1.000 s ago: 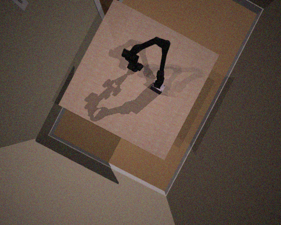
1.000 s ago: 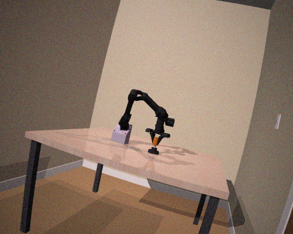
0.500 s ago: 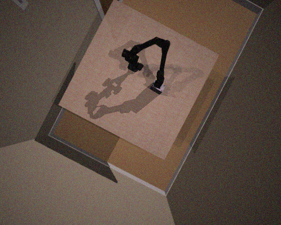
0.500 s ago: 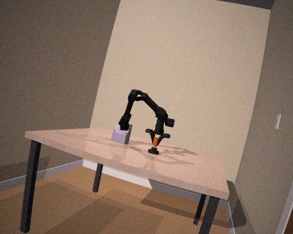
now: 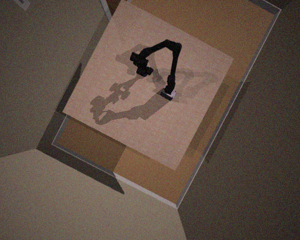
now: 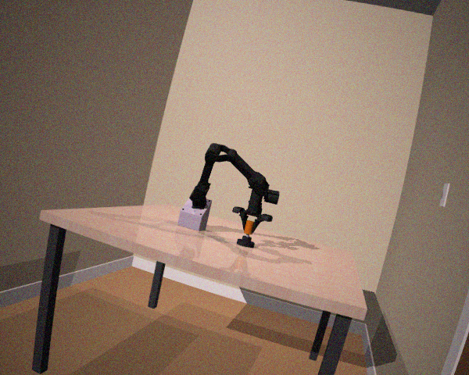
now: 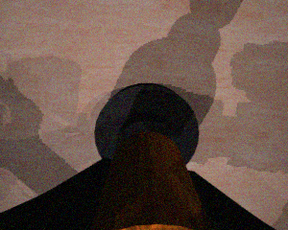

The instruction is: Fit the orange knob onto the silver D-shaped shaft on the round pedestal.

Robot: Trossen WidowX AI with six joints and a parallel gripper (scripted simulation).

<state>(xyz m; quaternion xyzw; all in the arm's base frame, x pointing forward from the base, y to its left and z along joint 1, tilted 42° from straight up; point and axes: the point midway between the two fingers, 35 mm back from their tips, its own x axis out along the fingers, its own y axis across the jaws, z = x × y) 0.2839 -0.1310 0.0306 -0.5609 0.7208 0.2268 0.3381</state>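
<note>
My gripper tip is 40 mm above the dark round pedestal. The rest, counted from my gripper tip: orange knob (30 mm above).
</note>
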